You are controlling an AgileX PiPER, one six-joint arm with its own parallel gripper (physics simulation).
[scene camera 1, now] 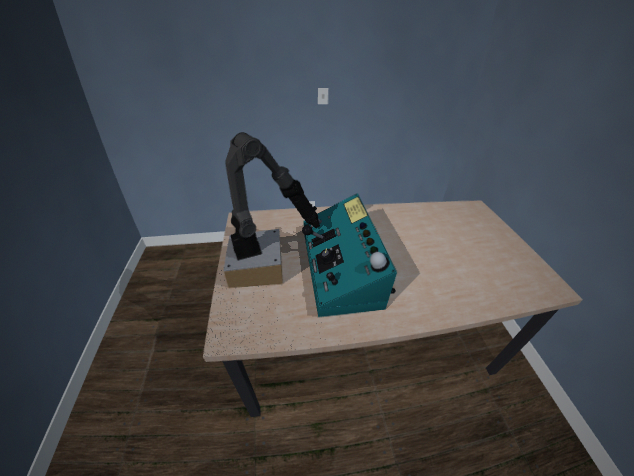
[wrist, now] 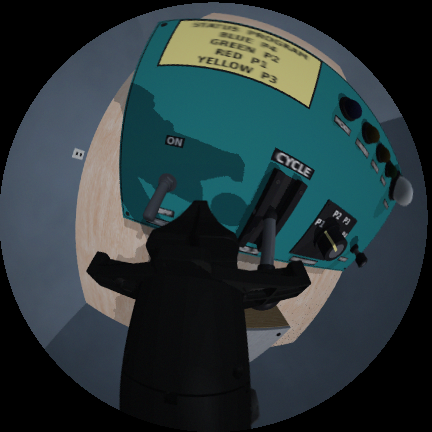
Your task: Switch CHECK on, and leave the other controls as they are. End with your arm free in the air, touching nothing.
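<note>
The CHECK switch is a grey toggle lever [wrist: 158, 198] at the left of the teal console [scene camera 1: 353, 282] [wrist: 220, 112] in the wrist view. It leans down, away from the ON label [wrist: 175, 141] and toward the partly covered lower labels. In the scene view the lever cannot be made out behind the gripper. My gripper [scene camera 1: 316, 225] [wrist: 200, 208] is shut, its tips together and empty. It hangs low over the console, right of the CHECK lever in the wrist view, between it and the CYCLE lever [scene camera 1: 318, 235] [wrist: 268, 242]. Whether it touches anything cannot be told.
The CYCLE lever's knob [scene camera 1: 306, 230] is close to the gripper. A rotary selector [scene camera 1: 326, 253] [wrist: 331, 243], a small black control [scene camera 1: 332, 278] [wrist: 359, 256], dark lamps and a white dome [scene camera 1: 378, 260] [wrist: 401, 191] are on the console. A yellow card [scene camera 1: 355, 210] [wrist: 240, 60] lies at its upper part.
</note>
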